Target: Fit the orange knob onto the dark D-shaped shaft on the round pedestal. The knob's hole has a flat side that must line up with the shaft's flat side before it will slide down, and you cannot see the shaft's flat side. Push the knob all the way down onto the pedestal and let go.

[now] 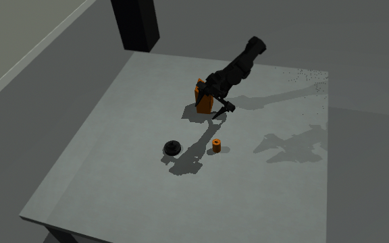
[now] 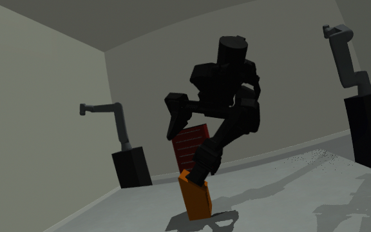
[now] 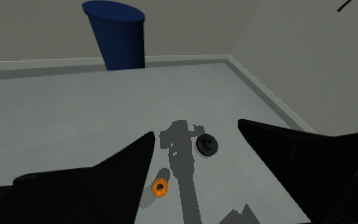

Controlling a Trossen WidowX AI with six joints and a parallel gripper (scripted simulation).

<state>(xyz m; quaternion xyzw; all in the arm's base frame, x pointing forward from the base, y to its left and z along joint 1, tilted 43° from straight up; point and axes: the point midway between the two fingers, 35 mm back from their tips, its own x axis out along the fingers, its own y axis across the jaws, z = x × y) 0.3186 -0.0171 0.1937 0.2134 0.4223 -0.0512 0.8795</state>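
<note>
My gripper tip is now 26 cm above the orange knob, 5 cm past it and 3 cm to the right of it. Round my gripper tip: pedestal 26 cm below, 18 cm to the right, 1 cm ahead.
</note>
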